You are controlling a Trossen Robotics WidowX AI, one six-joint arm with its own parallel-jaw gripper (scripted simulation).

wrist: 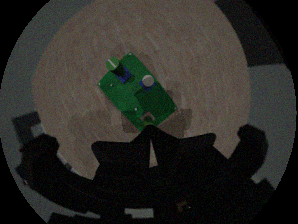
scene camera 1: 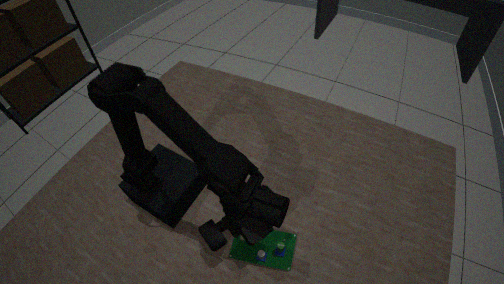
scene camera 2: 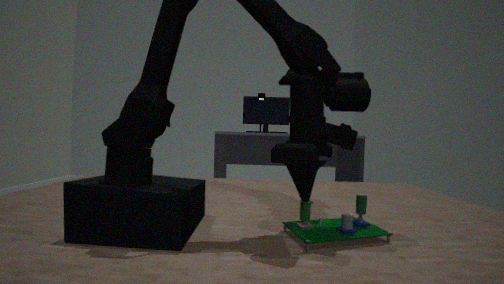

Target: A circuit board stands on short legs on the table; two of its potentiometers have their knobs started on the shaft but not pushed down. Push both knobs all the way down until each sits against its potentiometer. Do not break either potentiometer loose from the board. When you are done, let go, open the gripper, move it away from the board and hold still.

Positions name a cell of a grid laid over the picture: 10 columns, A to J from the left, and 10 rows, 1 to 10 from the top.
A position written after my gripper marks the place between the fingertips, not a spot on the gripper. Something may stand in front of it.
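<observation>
Scene camera 1 shows my gripper (scene camera 1: E9). Scene camera 2 shows my gripper too (scene camera 2: G8), as does the wrist view (wrist: F6).
</observation>
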